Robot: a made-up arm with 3 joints. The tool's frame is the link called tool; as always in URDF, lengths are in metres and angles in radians. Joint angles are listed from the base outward. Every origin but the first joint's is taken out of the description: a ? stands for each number. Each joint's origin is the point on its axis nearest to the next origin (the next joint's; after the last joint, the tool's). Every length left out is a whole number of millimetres.
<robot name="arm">
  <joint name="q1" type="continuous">
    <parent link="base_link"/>
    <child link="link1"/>
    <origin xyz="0.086 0 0.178" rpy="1.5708 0 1.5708"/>
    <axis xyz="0 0 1"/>
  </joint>
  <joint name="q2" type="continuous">
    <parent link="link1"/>
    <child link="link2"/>
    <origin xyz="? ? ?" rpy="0 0 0"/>
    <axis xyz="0 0 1"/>
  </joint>
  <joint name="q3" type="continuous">
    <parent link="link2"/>
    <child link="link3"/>
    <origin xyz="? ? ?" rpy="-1.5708 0 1.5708"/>
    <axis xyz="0 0 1"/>
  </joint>
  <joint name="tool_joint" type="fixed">
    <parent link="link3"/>
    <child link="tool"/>
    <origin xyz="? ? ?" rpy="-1.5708 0 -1.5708"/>
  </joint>
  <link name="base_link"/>
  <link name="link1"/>
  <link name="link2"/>
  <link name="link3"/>
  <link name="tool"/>
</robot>
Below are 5 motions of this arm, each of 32 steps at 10 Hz.
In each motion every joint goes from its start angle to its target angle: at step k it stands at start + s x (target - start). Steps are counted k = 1, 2, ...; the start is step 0. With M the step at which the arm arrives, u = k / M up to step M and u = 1 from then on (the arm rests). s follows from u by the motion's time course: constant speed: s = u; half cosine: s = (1 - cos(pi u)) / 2; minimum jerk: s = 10 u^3 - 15 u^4 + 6 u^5.
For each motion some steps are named. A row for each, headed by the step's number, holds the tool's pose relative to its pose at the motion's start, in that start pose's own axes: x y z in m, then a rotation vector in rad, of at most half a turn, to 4 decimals.
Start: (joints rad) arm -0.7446 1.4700 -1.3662
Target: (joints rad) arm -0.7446 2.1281 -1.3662
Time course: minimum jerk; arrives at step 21
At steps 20, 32:
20: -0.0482 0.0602 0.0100 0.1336 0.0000 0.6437
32: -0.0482 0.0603 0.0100 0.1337 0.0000 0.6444

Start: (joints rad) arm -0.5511 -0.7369 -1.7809
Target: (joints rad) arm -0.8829 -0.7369 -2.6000
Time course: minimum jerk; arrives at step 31
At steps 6, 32:
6: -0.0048 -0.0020 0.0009 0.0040 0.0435 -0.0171
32: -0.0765 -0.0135 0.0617 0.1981 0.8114 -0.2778

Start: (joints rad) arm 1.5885 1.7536 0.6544
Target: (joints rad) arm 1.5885 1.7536 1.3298
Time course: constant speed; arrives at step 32
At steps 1, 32:
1: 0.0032 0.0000 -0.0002 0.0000 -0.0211 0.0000
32: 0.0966 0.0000 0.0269 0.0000 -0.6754 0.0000

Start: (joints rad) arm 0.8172 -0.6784 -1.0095
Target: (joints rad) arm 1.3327 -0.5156 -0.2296
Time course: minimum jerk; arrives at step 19
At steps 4, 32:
4: 0.0045 0.0100 0.0018 0.0249 -0.0517 0.0375
32: 0.0120 0.1670 0.0977 0.5660 -0.7492 0.4037

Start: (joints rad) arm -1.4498 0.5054 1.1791
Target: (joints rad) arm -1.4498 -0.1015 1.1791
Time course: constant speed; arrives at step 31
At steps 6, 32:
6: -0.0035 -0.0189 -0.0015 -0.0448 0.0000 0.1086
32: 0.0041 -0.0981 0.0017 -0.2317 0.0000 0.5609

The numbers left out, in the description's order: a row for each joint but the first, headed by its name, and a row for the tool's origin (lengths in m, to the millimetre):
q2: -0.002 -0.089 0
q3: 0.042 -0.092 0
tool: -0.151 0.01 0

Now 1 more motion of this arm.
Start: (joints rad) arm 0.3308 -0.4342 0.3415
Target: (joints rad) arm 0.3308 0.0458 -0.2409
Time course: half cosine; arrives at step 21
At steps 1, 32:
1: -0.0005 0.0006 0.0001 0.0025 0.0033 -0.0009
32: -0.0660 0.1044 0.0738 0.4861 0.5711 -0.0245

